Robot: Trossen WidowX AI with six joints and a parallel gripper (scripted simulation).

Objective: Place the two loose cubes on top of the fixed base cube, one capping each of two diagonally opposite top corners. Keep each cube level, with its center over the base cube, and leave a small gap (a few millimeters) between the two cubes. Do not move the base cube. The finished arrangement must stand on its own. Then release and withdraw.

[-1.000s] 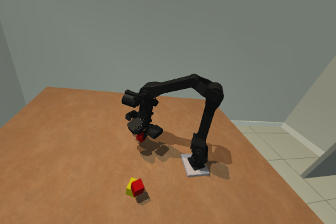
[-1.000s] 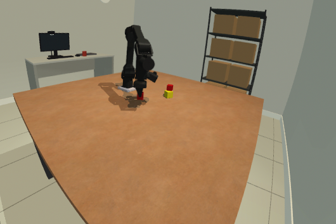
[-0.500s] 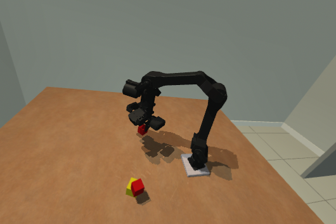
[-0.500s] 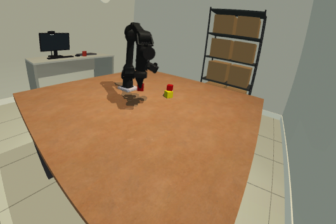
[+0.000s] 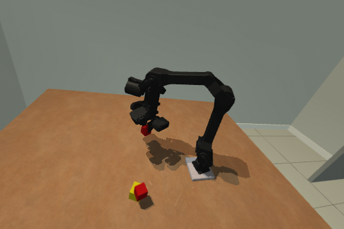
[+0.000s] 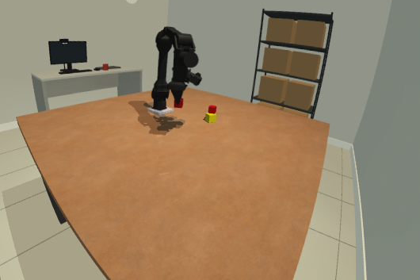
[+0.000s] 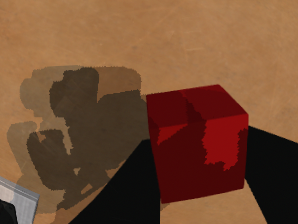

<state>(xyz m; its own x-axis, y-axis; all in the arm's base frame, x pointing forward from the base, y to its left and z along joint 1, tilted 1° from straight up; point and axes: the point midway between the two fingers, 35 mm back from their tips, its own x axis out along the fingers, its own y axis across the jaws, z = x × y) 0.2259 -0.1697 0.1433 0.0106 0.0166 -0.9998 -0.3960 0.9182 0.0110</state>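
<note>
Right now the yellow base cube is 190 mm to the left of my gripper tip, 100 mm below it and 70 mm ahead of it.
</note>
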